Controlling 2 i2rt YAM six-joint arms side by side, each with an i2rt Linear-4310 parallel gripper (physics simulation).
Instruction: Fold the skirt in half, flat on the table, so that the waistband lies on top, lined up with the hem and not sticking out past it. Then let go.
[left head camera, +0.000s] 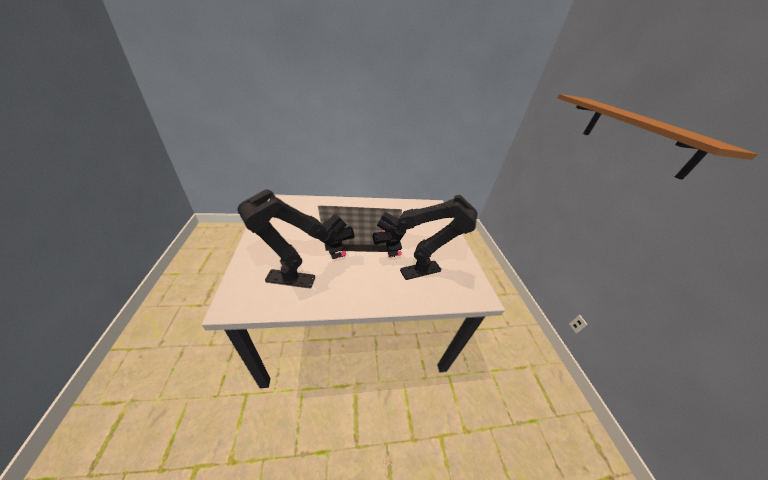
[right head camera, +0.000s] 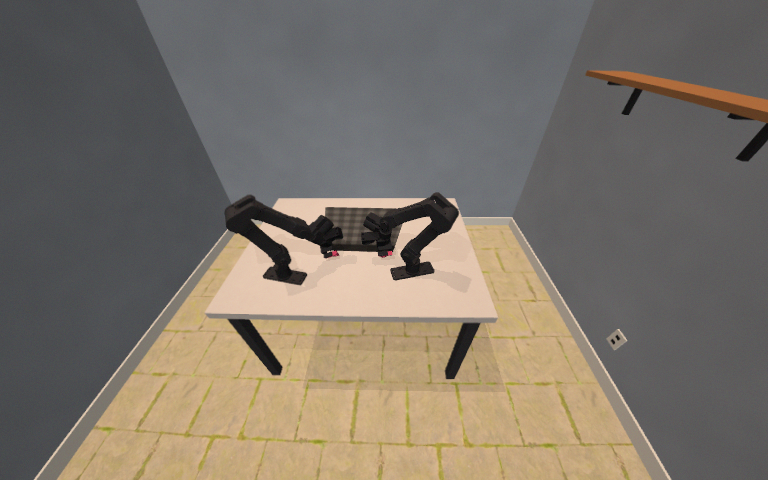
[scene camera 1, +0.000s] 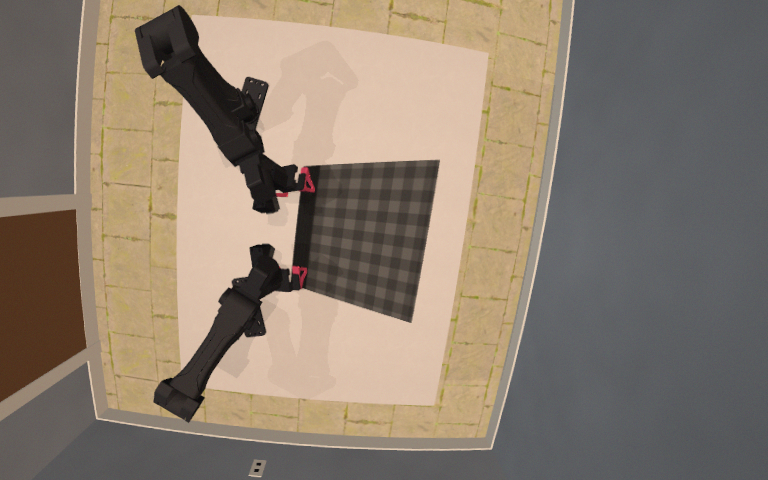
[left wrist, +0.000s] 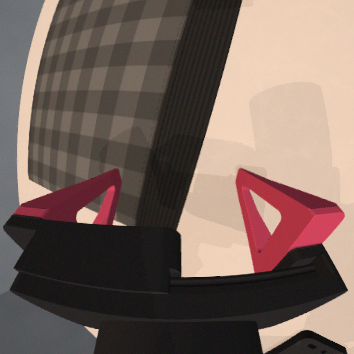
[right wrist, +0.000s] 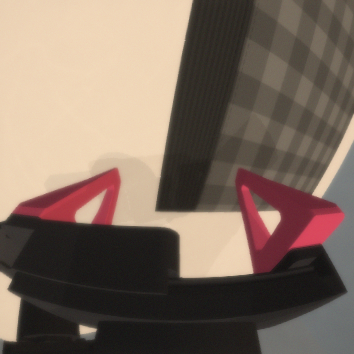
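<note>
The grey plaid skirt (left head camera: 362, 223) (right head camera: 355, 222) (scene camera 1: 368, 226) (left wrist: 105, 102) (right wrist: 295, 75) lies spread flat and unfolded. Its dark ribbed waistband (scene camera 1: 304, 226) (left wrist: 200, 75) (right wrist: 210, 75) is on the side near the arm bases, and its wider hem is at the far side. My left gripper (left head camera: 339, 254) (right head camera: 331, 254) (scene camera 1: 295, 187) (left wrist: 177, 174) is open above one waistband end, with no cloth gripped. My right gripper (left head camera: 394, 253) (right head camera: 386, 253) (right wrist: 177, 174) is open above the other waistband end, also holding nothing. In both wrist views the waistband corner shows between or just beyond the spread fingers.
The white table (left head camera: 351, 300) (right head camera: 351, 297) (scene camera 1: 396, 101) carries both black arms, whose bases stand on the waistband side of the skirt. Walls surround the table. An orange-brown shelf (left head camera: 651, 121) (right head camera: 679, 90) is high on the wall at the right.
</note>
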